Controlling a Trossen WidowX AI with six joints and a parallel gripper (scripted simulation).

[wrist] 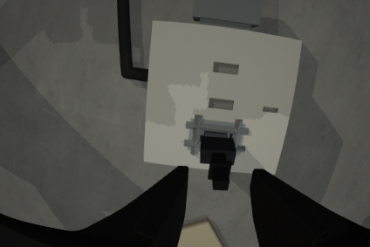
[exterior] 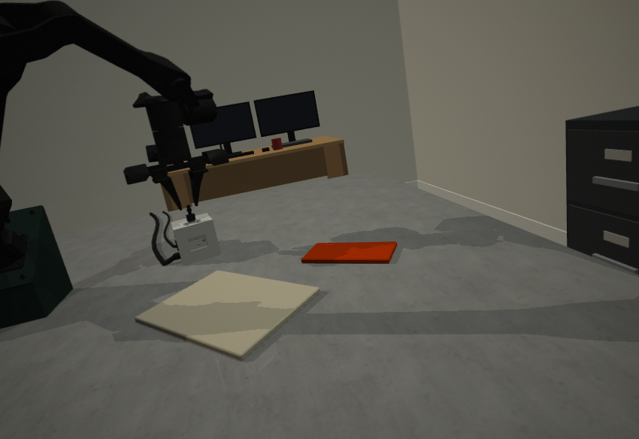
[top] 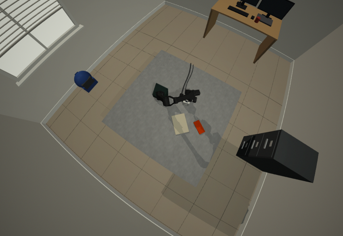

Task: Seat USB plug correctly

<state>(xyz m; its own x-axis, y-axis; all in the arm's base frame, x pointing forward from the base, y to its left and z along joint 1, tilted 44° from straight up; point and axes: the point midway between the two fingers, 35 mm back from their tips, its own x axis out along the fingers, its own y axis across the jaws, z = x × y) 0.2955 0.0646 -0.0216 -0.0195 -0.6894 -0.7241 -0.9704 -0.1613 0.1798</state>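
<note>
The USB plug is 20 mm below my gripper tip. Round my gripper tip: red flat slab: 260 mm ahead, 180 mm to the right, 100 mm below; socket: 40 mm below; beige flat board: 250 mm to the right, 100 mm below, 50 mm ahead.
</note>
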